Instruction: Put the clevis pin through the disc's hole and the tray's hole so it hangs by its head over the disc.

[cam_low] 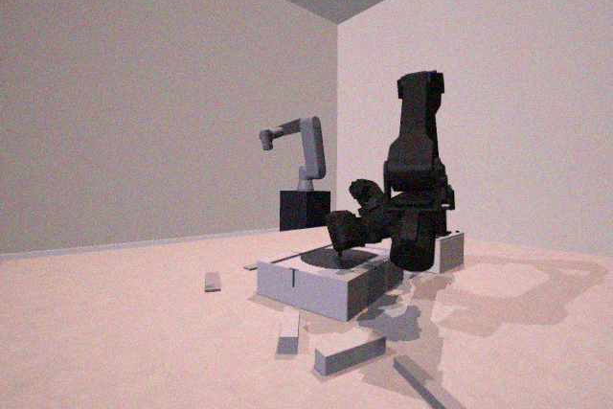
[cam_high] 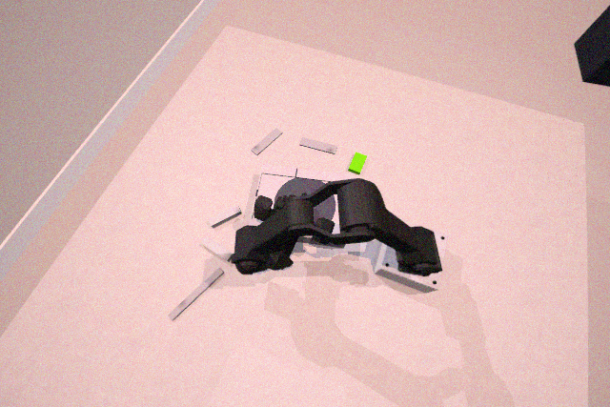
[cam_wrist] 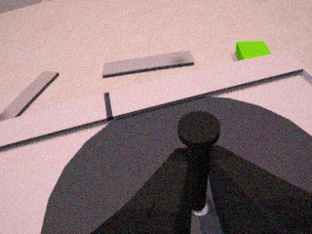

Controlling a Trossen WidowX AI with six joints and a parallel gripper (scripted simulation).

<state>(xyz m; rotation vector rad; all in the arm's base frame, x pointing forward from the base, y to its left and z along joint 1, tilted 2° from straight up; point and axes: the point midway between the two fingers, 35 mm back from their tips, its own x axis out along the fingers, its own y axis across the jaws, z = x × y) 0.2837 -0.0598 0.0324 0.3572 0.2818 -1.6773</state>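
My gripper tip is now 10 mm above the steel pin. The rest, counted from my gripper tip: green block 170 mm to the right, 120 mm behind, 80 mm below; rimmed tray 50 mm below, 10 mm ahead; dark disc 30 mm below, 10 mm to the left.
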